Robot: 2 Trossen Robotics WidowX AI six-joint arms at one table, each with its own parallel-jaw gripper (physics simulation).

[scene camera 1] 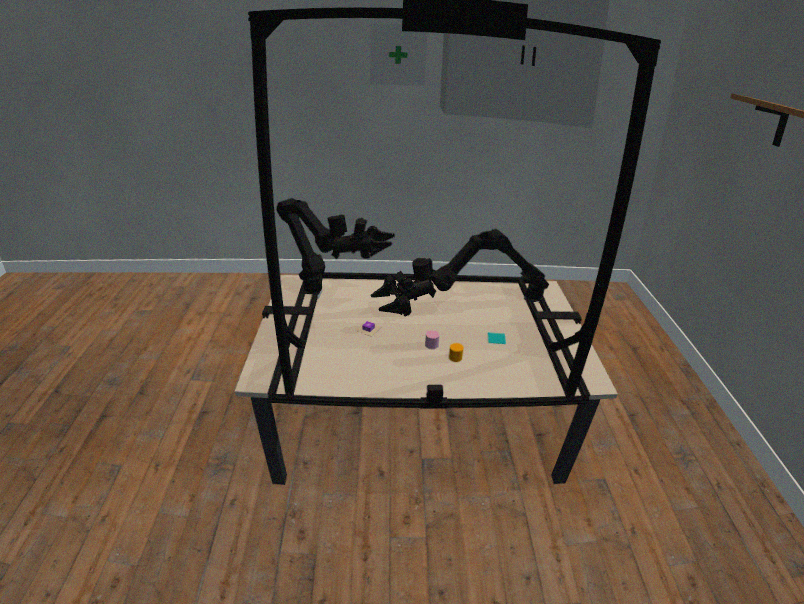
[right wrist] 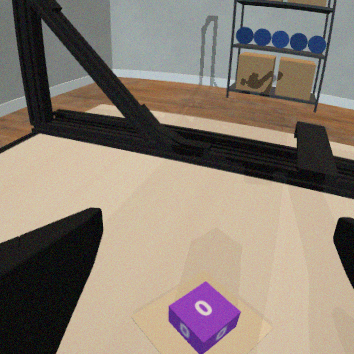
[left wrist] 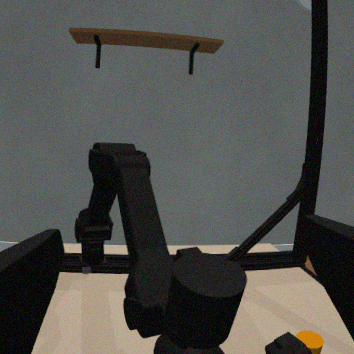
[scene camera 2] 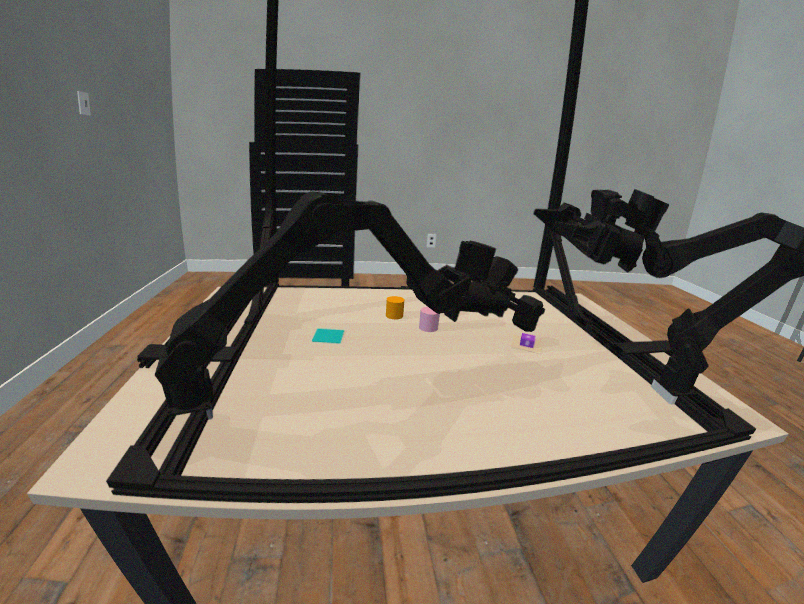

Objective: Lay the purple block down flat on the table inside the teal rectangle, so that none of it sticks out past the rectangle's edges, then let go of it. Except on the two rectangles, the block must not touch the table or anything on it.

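Frame: origin at the left arm's base, x right, y down, z ahead, level; centimetres.
Seen in the pictures: left gripper, fingertip midpoint: (scene camera 1: 393,239) (left wrist: 183,235) (scene camera 2: 543,217); right gripper, fingertip midpoint: (scene camera 1: 374,302) (right wrist: 222,225); left arm's base at its link origin: (scene camera 1: 312,290) (scene camera 2: 675,386); right arm's base at its link origin: (scene camera 1: 534,297) (left wrist: 92,259) (scene camera 2: 189,400).
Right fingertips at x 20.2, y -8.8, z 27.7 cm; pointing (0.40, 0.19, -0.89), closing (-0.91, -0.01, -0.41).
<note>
Offsets run from my right fingertips to a thing's top centre. "*": to the spot under its first point. Level surfaces: height alone.
The purple block @(dx +0.7, dy +8.7, dz -2.1 cm) (scene camera 1: 368,326) (scene camera 2: 527,340) (right wrist: 204,312) lies on the tan rectangle @(* dx -2.3, dy +10.5, dz -3.2 cm) (right wrist: 250,327) and shows a white 0 on its top; in the right wrist view it is turned corner-on. The teal rectangle @(* dx +1.3, dy +10.6, dz +43.6 cm) (scene camera 1: 496,338) (scene camera 2: 328,336) lies on the table with no block on it. My right gripper (scene camera 1: 378,301) (right wrist: 222,225) is open and empty, above the table near the block; the block lies below and between its fingers in the right wrist view. My left gripper (scene camera 1: 391,239) (left wrist: 183,235) is open and empty, high above the table. The teal rectangle does not show in either wrist view.
A pink cylinder @(dx +7.7, dy +6.1, dz +20.6 cm) (scene camera 1: 432,340) (scene camera 2: 428,320) and an orange cylinder @(dx +13.9, dy +6.2, dz +28.7 cm) (scene camera 1: 456,352) (scene camera 2: 394,308) (left wrist: 309,341) stand between the purple block and the teal rectangle in scene camera 1. The black frame's rails run around the table @(dy +10.7 cm) (scene camera 1: 337,377) (scene camera 2: 363,416), with upright posts.
</note>
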